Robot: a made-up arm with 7 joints.
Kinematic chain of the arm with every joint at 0, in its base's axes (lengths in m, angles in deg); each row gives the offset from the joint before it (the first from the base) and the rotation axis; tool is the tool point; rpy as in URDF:
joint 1: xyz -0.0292 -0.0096 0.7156 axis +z
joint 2: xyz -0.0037 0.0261 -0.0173 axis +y
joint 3: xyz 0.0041 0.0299 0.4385 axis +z
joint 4: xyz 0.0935 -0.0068 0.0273 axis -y
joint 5: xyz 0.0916 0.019 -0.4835 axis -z
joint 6: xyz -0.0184 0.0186 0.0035 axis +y
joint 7: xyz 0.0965 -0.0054 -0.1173 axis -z
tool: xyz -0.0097 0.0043 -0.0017 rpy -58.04 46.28 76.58
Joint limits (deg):
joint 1: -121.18..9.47
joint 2: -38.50..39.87
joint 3: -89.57..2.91
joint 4: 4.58..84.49
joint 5: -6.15..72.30
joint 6: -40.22..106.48
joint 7: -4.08..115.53
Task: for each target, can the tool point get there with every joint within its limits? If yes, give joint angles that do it. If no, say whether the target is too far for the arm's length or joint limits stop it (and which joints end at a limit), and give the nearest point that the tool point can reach.
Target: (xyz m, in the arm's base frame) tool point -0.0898 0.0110 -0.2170
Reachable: no: joint limits stop it (at a limit: joint 1, joint 2, joint 5, joint 7) | nearest point -0.1377 -0.1627 0.3746 | short by 0.618 m
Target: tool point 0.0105 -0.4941 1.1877
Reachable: yes | joints -57.75 -30.32 -27.45 57.47 6.51 33.61 81.96
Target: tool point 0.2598 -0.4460 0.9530
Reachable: yes | joints -37.85 -19.09 -25.74 47.88 3.13 49.63 72.79
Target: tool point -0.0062 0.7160 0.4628
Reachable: no: joint limits stop it (at a limit: joint 1, joint 2, joint 3, joint 5, joint 6) | nearest point 0.1019 0.2584 0.4830 | short by 0.471 m
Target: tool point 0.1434 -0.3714 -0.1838
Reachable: no: joint limits stop it (at a limit: joint 2, joint 5, joint 7) | nearest point 0.1382 -0.3606 0.3456 | short by 0.530 m
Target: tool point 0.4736 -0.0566 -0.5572
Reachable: no: too far | nearest point 0.3977 -0.0495 0.3477 | short by 0.908 m
